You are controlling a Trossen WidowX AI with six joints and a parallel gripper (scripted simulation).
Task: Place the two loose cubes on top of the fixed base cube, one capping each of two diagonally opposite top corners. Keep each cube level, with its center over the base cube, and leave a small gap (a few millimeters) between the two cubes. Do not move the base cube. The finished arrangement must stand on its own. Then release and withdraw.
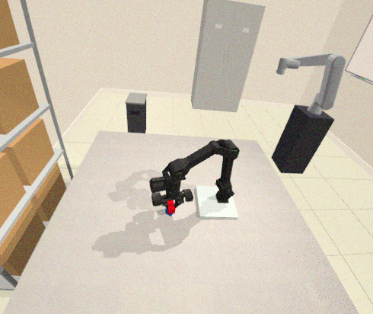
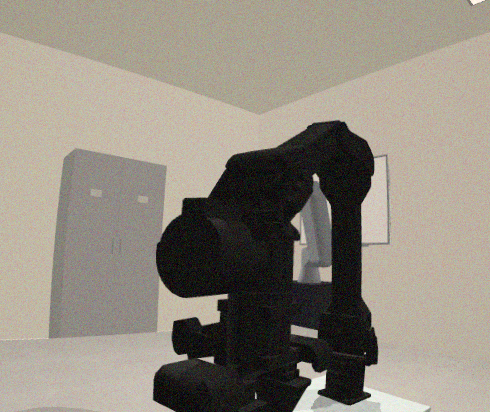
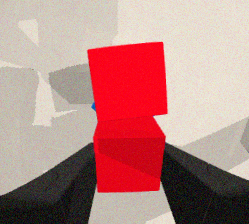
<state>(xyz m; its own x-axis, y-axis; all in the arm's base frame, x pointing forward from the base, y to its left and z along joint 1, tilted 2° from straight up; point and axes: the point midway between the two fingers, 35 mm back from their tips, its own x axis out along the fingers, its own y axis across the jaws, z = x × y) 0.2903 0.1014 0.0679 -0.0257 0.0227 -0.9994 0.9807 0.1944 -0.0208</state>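
Right now the blue base cube is 4 cm below my gripper tip and 2 cm to the right of it.
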